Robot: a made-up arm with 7 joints. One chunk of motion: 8 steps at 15 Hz.
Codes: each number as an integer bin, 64 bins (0 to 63) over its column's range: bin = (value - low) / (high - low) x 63, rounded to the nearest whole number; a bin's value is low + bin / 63 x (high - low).
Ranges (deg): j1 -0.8..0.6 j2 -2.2..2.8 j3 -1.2..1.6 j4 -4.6..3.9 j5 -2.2..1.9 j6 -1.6..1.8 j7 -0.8..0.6
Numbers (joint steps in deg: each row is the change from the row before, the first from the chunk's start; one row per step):
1: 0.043 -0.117 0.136 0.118 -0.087 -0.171 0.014
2: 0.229 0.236 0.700 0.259 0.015 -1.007 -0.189
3: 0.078 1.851 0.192 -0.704 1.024 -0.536 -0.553
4: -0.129 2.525 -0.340 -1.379 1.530 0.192 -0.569
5: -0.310 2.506 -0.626 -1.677 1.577 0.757 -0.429
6: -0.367 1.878 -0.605 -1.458 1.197 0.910 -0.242
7: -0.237 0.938 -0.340 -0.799 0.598 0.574 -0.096
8: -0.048 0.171 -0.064 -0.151 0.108 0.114 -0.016
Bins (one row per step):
1: 38 26 30 35 32 26 37
2: 46 31 43 36 34 11 27
3: 40 51 31 29 50 20 11
4: 30 60 19 24 57 33 10
5: 22 59 13 22 58 44 17
6: 19 51 13 23 52 47 25
7: 25 40 19 28 43 40 32
8: 34 30 26 33 35 32 35

